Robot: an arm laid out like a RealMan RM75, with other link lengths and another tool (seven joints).
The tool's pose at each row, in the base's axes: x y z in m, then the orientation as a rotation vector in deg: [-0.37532, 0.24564, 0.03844, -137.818, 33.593, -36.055]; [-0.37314, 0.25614, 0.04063, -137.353, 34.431, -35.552]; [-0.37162, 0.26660, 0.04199, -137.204, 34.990, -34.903]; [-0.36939, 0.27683, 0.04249, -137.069, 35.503, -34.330]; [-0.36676, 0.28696, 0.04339, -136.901, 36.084, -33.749]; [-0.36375, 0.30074, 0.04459, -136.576, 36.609, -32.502]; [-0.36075, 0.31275, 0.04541, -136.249, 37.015, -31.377]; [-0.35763, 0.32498, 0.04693, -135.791, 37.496, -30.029]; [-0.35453, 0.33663, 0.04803, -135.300, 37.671, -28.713]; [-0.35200, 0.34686, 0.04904, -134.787, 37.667, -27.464]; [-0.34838, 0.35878, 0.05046, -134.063, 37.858, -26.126]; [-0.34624, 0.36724, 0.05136, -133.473, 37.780, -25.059]
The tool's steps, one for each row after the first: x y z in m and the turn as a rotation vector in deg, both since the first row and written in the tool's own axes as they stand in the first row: [-0.00321, -0.00966, 0.00401, 0.139, -0.142, 0.823]; [-0.00717, -0.01861, 0.00824, 0.086, -0.463, 1.400]; [-0.01070, -0.02703, 0.01339, 0.032, -0.741, 1.922]; [-0.01375, -0.03573, 0.01843, -0.019, -1.006, 2.500]; [-0.01834, -0.04740, 0.02498, 0.088, -1.765, 3.275]; [-0.02212, -0.05753, 0.03107, 0.232, -2.467, 3.945]; [-0.02570, -0.06830, 0.03681, 0.456, -3.312, 4.768]; [-0.02912, -0.07836, 0.04259, 0.813, -4.218, 5.403]; [-0.03227, -0.08718, 0.04754, 1.248, -5.126, 5.917]; [-0.03532, -0.09778, 0.05349, 1.792, -6.051, 6.656]; [-0.03786, -0.10513, 0.05756, 2.315, -6.854, 7.105]
